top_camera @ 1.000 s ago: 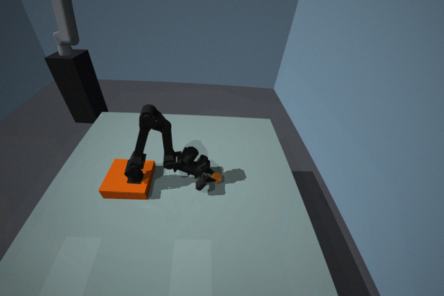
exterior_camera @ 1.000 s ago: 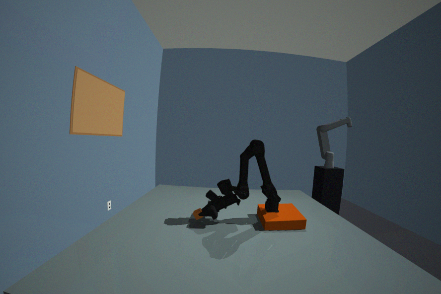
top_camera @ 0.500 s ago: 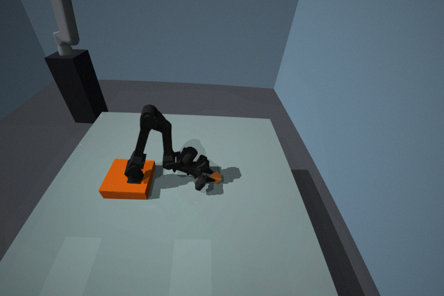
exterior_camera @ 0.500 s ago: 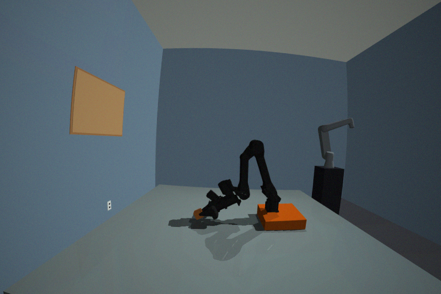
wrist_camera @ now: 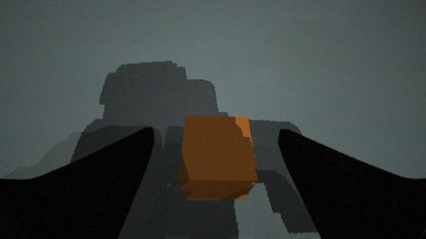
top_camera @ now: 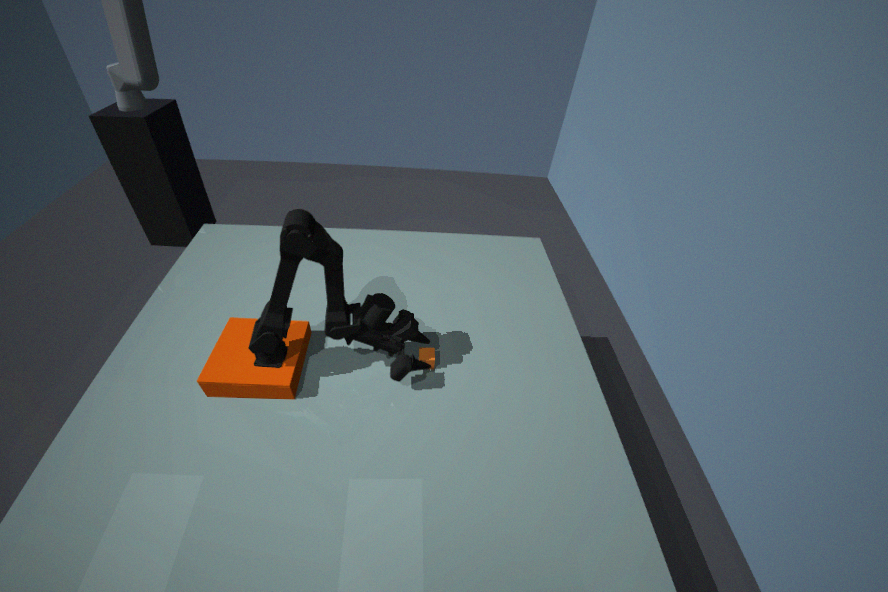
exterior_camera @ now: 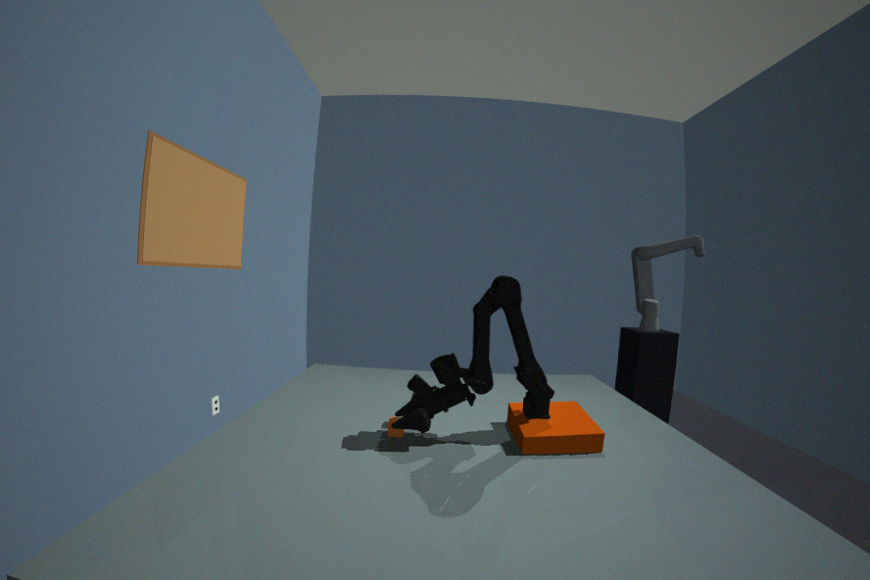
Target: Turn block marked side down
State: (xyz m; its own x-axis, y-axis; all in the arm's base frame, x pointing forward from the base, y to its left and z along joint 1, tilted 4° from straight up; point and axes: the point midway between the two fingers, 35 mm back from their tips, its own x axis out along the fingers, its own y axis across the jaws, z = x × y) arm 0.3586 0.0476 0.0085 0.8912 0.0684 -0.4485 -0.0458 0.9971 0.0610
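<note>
Right now the orange block is 3 cm below my gripper tip and 1 cm behind it.
</note>
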